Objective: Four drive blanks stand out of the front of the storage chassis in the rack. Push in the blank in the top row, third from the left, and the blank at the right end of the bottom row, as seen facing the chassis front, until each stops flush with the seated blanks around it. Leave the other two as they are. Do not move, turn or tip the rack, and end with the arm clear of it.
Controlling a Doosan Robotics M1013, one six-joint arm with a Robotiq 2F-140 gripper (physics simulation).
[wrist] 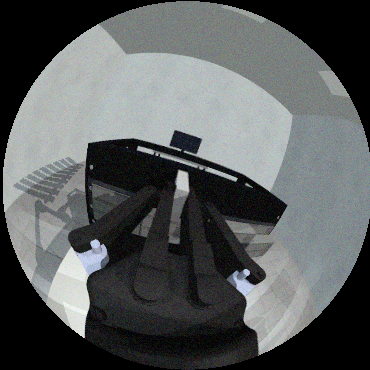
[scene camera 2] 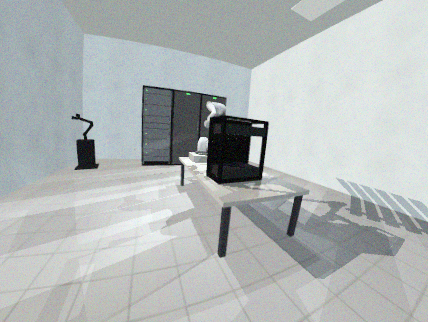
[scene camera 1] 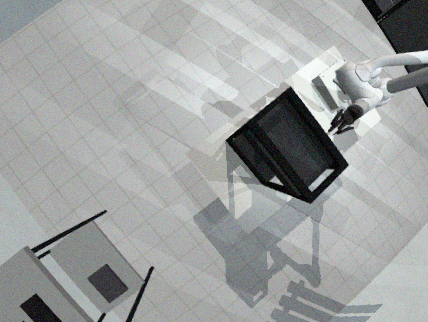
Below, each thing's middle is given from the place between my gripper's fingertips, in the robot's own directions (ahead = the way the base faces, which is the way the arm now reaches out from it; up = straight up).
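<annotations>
Black rack [scene camera 1: 284,139]: my hand is 8 cm to the left of it, 12 cm short of it and 28 cm above it.
</annotations>
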